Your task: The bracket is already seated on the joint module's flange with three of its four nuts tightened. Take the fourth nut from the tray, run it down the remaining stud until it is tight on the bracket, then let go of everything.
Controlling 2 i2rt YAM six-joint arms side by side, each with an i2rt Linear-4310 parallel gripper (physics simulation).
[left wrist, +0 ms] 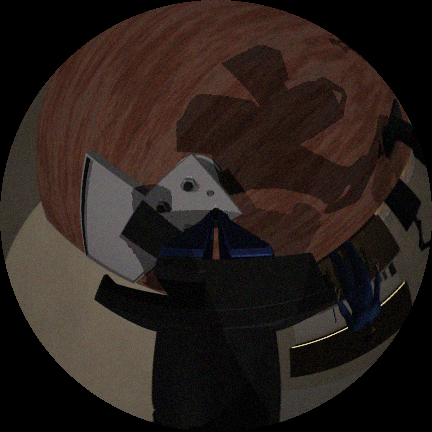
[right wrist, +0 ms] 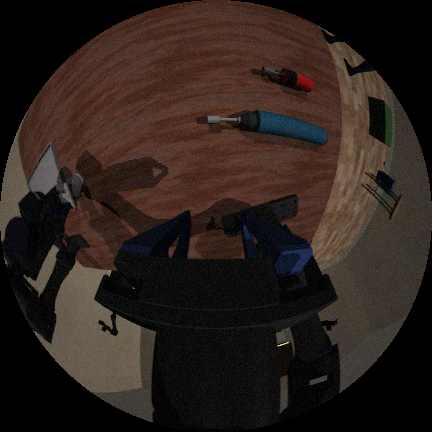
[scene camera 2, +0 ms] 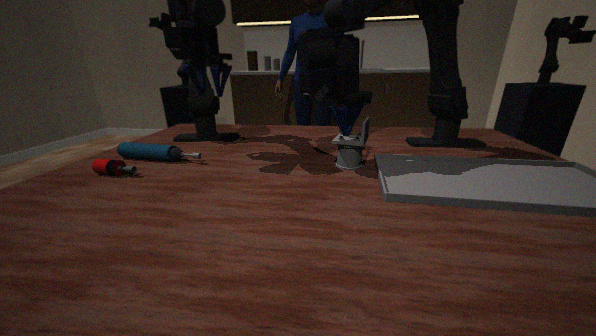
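Seen in the pictures: left gripper, between the fingertips: [left wrist: 215, 215] [right wrist: 69, 204] [scene camera 2: 346, 135]; right gripper, between the fingertips: [right wrist: 215, 215] [scene camera 2: 211, 96]; left arm's base, origin of its link: [right wrist: 75, 241] [scene camera 2: 443, 143]; right arm's base, origin of its link: [right wrist: 261, 214] [scene camera 2: 207, 138].
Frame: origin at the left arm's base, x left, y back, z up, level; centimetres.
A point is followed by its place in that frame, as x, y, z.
The grey bracket [scene camera 2: 345, 142] {-29.7, -23.1, 6.5} [left wrist: 200, 175] {-31.7, -20.8, 6.6} sits on the grey round joint module [scene camera 2: 350, 158] {-28.4, -22.7, 2.7} [right wrist: 76, 184] {-31.3, -20.0, 2.8}, its upright plate toward the tray. Two nuts [left wrist: 189, 184] {-30.9, -21.1, 7.3} [left wrist: 162, 206] {-27.5, -21.9, 7.1} show on studs in the left wrist view. My left gripper [scene camera 2: 346, 135] {-29.3, -17.4, 6.6} [left wrist: 215, 215] {-29.3, -17.4, 6.6} points down at the bracket, its fingertips together at the bracket's top. No nut can be made out between them, and they hide the bracket beneath. My right gripper [scene camera 2: 211, 94] {-63.4, -13.3, 15.3} [right wrist: 215, 215] {-63.4, -13.3, 15.3} is open and empty, raised above the table at the left of the scene view. The fourth nut cannot be made out.
The grey tray [scene camera 2: 480, 203] {-8.5, -38.2, 0.9} [left wrist: 107, 215] {-11.9, -30.6, 0.4} [right wrist: 45, 172] {-10.8, -31.5, 0.4} lies right of the module in the scene view. A blue-handled tool [scene camera 2: 145, 151] {-78.8, -21.4, 2.7} [right wrist: 290, 127] {-77.7, -19.5, 4.1} and a red-handled tool [scene camera 2: 102, 167] {-81.9, -31.3, 2.2} [right wrist: 302, 81] {-82.0, -29.1, 3.3} lie at the left. A person in blue [scene camera 2: 305, 40] stands behind the table.
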